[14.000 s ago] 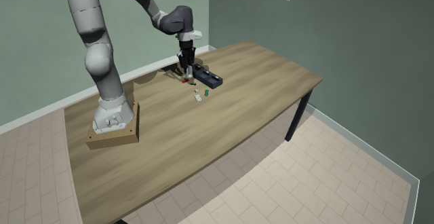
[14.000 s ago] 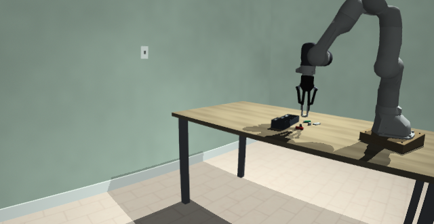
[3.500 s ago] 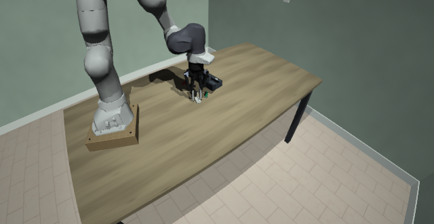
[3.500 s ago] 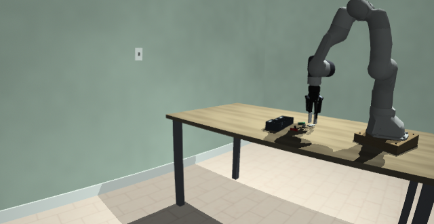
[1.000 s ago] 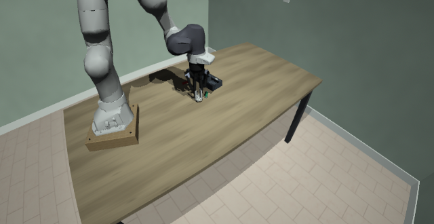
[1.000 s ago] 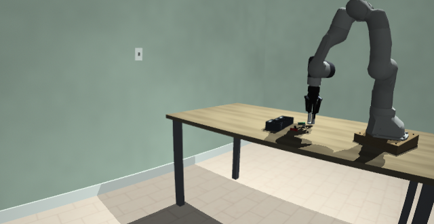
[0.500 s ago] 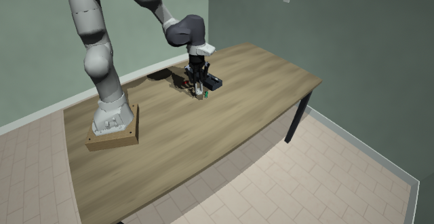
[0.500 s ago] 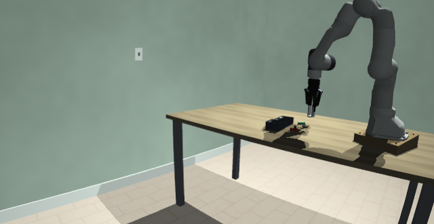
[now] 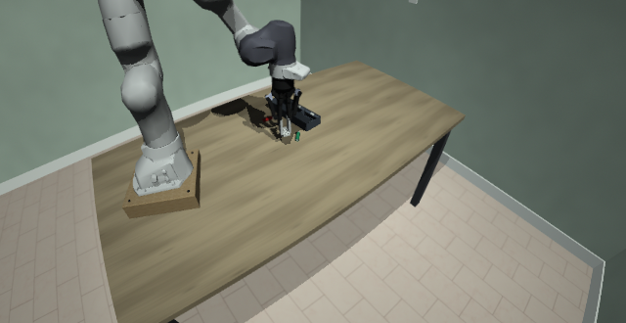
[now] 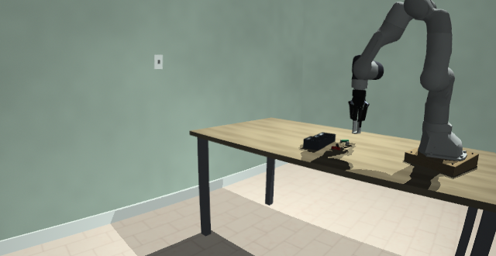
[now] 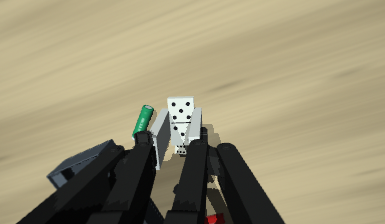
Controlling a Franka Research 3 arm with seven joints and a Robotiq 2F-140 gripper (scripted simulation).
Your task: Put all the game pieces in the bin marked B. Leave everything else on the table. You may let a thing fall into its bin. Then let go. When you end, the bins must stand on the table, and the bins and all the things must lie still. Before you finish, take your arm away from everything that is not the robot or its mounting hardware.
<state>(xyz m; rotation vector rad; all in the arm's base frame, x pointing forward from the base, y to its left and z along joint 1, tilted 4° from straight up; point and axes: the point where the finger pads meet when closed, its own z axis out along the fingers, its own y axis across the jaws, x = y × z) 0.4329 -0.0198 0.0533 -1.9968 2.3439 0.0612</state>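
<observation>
The white domino lies 30 mm below my hand. Also, from my hand: black bolt: 130 mm to the left, 90 mm below, 40 mm ahead; white die: 90 mm below, 60 mm to the left, 20 mm ahead; green cylinder: 90 mm below, 60 mm ahead, 10 mm to the left.
</observation>
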